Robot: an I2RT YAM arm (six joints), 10 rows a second.
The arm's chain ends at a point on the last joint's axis. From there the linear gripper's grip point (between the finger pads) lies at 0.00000 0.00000 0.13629 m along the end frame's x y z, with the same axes.
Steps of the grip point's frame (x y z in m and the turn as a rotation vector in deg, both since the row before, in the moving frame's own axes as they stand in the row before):
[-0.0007 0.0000 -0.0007 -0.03 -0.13 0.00]
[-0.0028 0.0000 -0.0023 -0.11 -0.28 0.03]
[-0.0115 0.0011 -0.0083 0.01 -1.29 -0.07]
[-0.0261 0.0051 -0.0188 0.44 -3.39 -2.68]
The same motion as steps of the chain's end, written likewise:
[-0.0004 -0.0001 -0.0007 -0.03 -0.13 0.00]
[-0.0021 -0.0003 -0.0023 -0.11 -0.28 0.03]
[-0.0084 0.0011 -0.0083 0.01 -1.29 -0.07]
[-0.0180 0.0060 -0.0186 0.44 -3.39 -2.68]

